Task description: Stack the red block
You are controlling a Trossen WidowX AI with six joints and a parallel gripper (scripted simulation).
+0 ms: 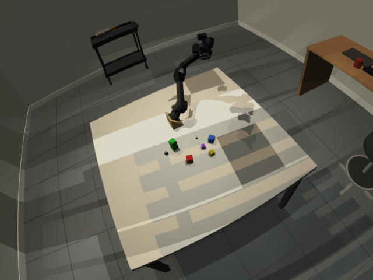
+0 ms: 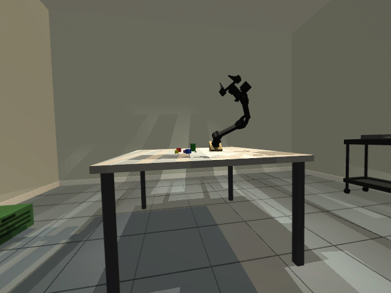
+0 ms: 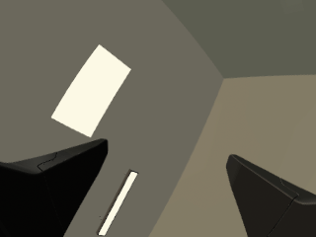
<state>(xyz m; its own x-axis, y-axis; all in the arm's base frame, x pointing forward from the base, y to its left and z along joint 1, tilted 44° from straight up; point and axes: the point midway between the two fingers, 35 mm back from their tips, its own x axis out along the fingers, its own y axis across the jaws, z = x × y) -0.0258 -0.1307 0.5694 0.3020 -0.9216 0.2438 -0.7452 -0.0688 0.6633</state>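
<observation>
My gripper tip is 320 mm short of the red block, 360 mm to the left of it and 570 mm above it. Also, from my gripper tip: yellow block (360 mm ahead, 220 mm to the right, 580 mm below); blue block (270 mm ahead, 160 mm to the right, 570 mm below); small purple block (280 mm ahead, 240 mm to the right, 580 mm below).
</observation>
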